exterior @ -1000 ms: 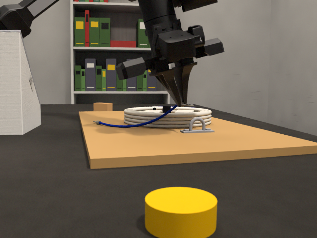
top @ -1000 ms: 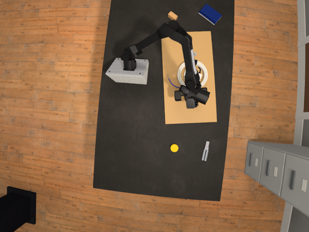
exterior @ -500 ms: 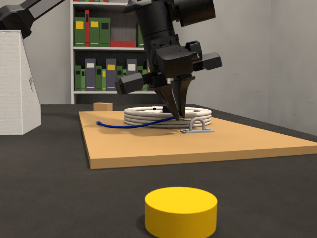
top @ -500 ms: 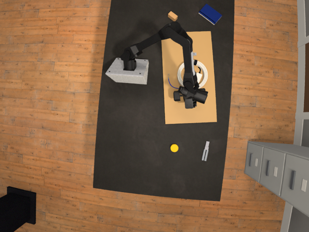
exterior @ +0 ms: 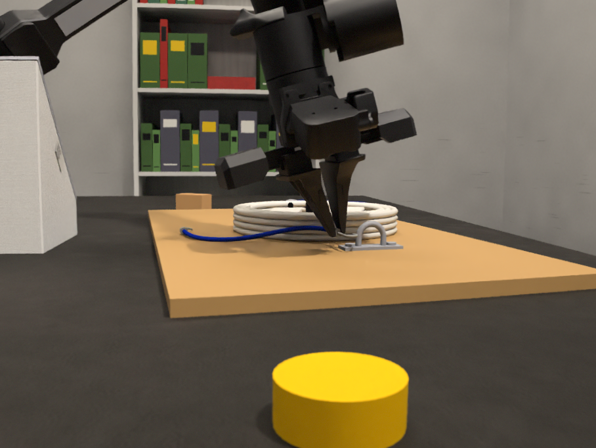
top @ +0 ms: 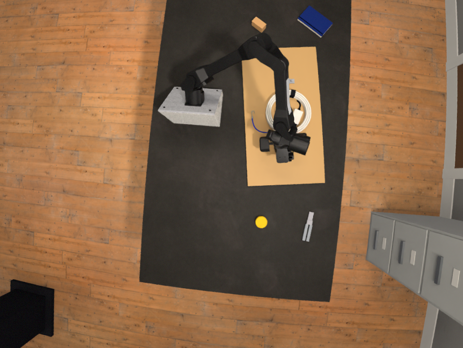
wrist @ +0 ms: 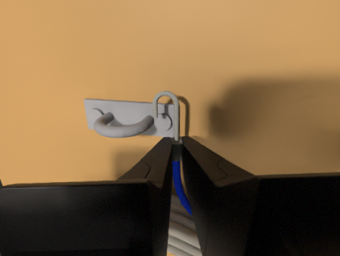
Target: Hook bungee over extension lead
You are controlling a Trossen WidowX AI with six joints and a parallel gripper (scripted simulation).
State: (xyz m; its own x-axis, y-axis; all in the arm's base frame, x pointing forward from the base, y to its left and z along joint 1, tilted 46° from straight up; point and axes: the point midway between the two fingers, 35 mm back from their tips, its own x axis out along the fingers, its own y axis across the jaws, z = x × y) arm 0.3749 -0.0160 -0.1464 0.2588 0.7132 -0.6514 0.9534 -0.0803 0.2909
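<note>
Now: hand 10 mm past the tan board, 140 mm to the right of it and 50 mm above it. The rest, counted from my hand: block: 160 mm behind, 550 mm to the left, 40 mm below; then yellow puck: 60 mm behind, 340 mm to the right, 50 mm below; then grey clip: 160 mm ahead, 330 mm to the right, 50 mm below.
</note>
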